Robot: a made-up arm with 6 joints.
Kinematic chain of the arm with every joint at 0, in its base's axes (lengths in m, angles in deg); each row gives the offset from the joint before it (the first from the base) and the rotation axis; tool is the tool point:
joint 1: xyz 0 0 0.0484 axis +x
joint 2: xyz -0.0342 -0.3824 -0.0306 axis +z
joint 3: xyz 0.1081 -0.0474 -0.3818 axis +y
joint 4: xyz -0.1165 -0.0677 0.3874 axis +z
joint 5: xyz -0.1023 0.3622 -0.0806 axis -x
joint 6: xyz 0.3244 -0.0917 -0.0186 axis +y
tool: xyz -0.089 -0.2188 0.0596
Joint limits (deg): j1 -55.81..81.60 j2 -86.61..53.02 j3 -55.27..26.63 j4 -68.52..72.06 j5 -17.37..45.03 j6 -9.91..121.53
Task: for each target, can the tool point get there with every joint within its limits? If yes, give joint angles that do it. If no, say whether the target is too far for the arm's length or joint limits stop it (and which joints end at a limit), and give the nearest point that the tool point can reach.
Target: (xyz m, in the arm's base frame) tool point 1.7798 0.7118 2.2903
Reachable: no: too far | nearest point 0.4423 -0.3130 0.6385 | short by 2.360 m
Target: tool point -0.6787 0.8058 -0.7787
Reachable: no: joint limits stop it (at a limit: joint 1, joint 3, joint 4, joint 5) | nearest point -0.5030 0.1951 -0.6008 | short by 0.660 m
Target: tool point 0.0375 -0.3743 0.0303
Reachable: yes | joints -4.83 40.28 -17.22 9.87 -5.50 38.88
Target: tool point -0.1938 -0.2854 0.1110
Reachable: yes | joints 6.68 8.20 -22.27 30.42 38.40 38.31
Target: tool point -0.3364 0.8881 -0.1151
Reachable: no: joint limits stop it (at a limit: joint 1, joint 3, joint 4, joint 5, joint 6) | nearest point -0.1419 0.3452 -0.2629 | short by 0.595 m
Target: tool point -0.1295 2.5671 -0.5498
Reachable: no: too far | nearest point -0.1165 0.3478 -0.2450 | short by 2.240 m
